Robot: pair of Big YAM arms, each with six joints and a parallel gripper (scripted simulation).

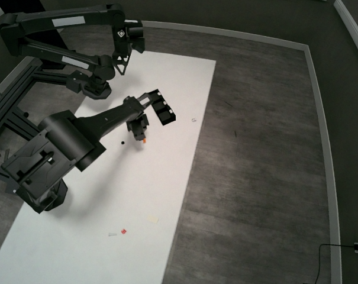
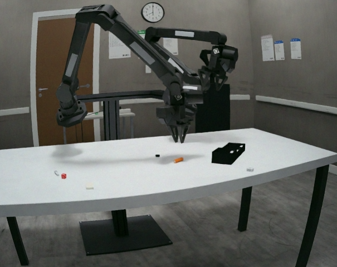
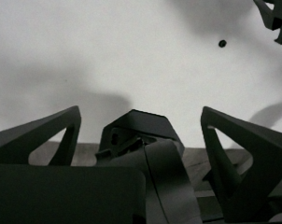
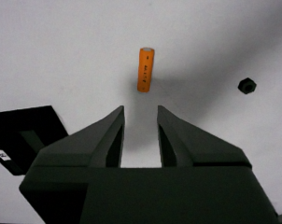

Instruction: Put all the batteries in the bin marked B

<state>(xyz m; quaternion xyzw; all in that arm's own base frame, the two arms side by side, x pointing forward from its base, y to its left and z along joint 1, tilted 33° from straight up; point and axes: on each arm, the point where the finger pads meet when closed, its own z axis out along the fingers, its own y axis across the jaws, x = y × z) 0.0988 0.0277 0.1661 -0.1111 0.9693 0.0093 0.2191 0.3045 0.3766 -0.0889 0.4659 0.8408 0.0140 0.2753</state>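
Now: the orange battery 8 cm below my right hand. Round my right hand: silver-white piece (25 cm ahead, 16 cm to the left, 8 cm below); black bin strip (22 cm to the left, 6 cm below, 4 cm ahead); black nut (12 cm behind, 8 cm below, 4 cm to the right).
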